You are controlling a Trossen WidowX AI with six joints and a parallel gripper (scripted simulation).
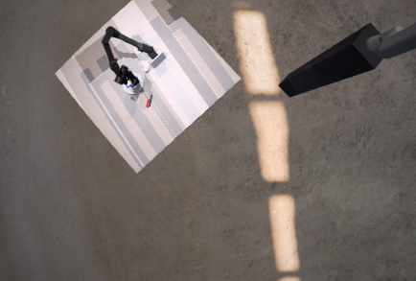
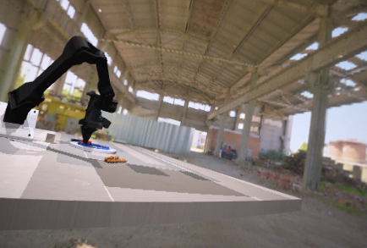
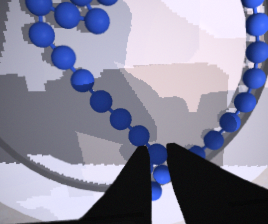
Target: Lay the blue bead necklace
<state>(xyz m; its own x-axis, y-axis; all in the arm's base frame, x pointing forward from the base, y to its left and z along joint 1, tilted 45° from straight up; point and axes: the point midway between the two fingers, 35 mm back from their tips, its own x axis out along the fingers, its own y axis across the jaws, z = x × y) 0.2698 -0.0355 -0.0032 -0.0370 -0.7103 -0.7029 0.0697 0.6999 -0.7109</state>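
Right now my gripper tip is 5 cm short of the round white bead board, 1 cm to the right of it and 1 cm above it. The rest, counted from my gripper tip: small white block 13 cm behind, 2 cm to the left; red pen-like object 24 cm to the left, 6 cm ahead, 1 cm below.
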